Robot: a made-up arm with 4 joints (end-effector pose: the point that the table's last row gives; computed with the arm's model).
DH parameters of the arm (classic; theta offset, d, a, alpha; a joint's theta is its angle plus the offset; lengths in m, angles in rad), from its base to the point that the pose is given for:
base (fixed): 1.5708 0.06 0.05 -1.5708
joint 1: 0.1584 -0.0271 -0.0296 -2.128
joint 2: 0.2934 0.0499 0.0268 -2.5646
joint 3: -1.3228 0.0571 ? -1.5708
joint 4: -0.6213 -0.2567 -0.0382 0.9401
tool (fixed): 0.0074 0.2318 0 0
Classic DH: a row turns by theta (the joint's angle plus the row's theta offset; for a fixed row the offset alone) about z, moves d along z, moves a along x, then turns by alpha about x.
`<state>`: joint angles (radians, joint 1 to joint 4).
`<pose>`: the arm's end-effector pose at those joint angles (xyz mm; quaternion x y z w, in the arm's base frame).
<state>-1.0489 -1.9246 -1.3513 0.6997</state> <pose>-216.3 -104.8 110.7 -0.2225 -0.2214 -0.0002 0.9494</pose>
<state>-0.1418 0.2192 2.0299 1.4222</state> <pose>183.0 -19.6 235.4 -0.4249 -0.1082 0.7561 0.4859</pose>
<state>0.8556 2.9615 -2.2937 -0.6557</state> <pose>-71.3 -228.5 360.3 -0.2377 -0.7061 0.6272 0.2268</pose>
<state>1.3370 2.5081 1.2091 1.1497</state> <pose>-218.8 0.5 89.2 -0.4043 -0.3072 -0.2803 0.8147</pose>
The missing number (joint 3, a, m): -0.15
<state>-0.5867 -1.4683 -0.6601 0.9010</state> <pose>-86.0 -88.3 244.9 -0.4206 -0.0572 0.2512 0.8699</pose>
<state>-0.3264 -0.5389 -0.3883 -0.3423</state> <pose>-268.0 -92.2 143.6 -0.2469 -0.4441 -0.1191 0.8530</pose>
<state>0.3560 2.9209 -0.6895 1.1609</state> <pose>-104.0 151.5 206.1 0.7390 0.0890 -0.6404 0.1890</pose>
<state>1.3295 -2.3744 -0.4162 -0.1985</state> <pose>-3.2 322.9 259.4 -0.5141 0.1055 0.8439 0.1115</pose>
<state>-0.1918 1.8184 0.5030 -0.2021</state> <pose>-241.5 193.6 87.6 0.0132 -0.2128 -0.7429 0.6346</pose>
